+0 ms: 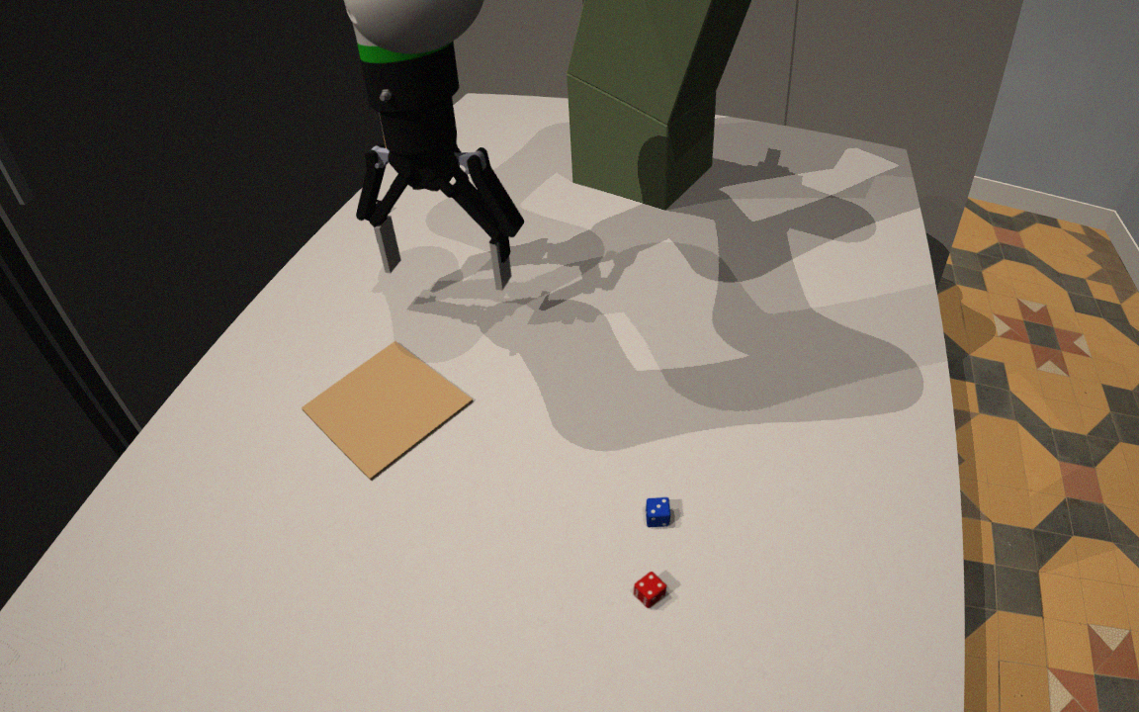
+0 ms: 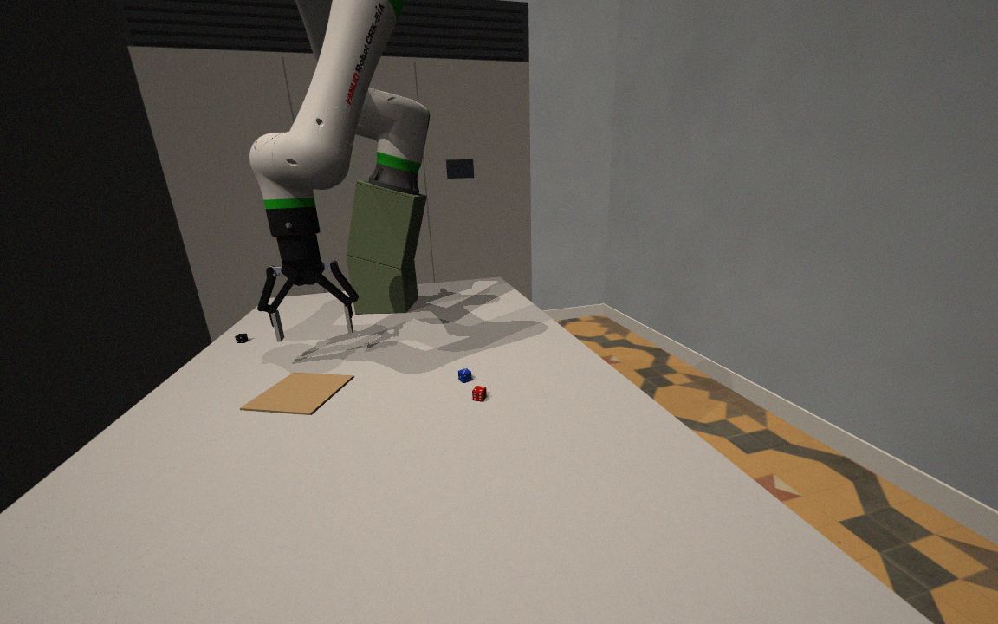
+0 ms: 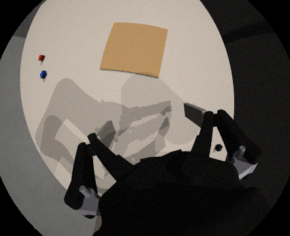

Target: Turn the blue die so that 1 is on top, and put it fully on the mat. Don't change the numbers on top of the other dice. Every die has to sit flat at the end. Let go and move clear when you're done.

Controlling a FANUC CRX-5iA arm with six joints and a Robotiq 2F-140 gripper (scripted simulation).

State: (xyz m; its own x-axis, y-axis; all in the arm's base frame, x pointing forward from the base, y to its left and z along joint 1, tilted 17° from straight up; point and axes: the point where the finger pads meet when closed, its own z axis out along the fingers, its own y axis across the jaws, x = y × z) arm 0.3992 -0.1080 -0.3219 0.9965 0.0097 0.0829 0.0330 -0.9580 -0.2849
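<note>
Now: the blue die 21 cm ahead of my hand, 31 cm to the left of it and 5 cm below it. From my hand the other things lie so: mat 17 cm ahead, 6 cm below; then red die 28 cm ahead, 32 cm to the left, 5 cm below; then black die 18 cm behind, 23 cm to the right, 5 cm below.
</note>
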